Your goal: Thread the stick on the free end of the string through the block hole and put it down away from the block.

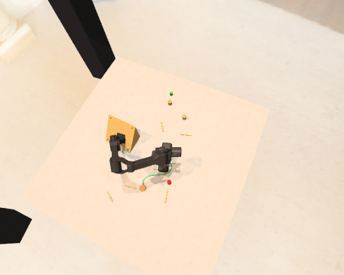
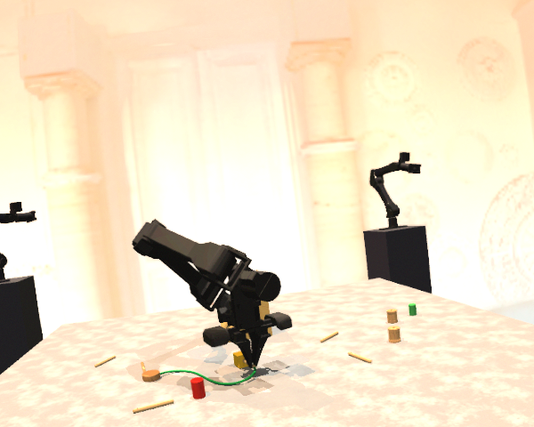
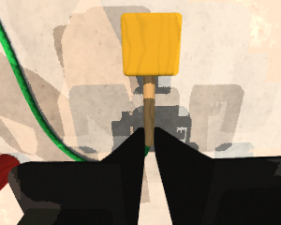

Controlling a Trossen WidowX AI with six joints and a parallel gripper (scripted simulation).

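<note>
Right now my gripper tip is 6 cm past the yellow block and 1 cm to the left of it. Also, from my gripper tip: red cylinder 12 cm to the right, 7 cm ahead; round wooden button 22 cm to the right, 8 cm behind, 1 cm below; thin wooden stick 1 cm behind.
</note>
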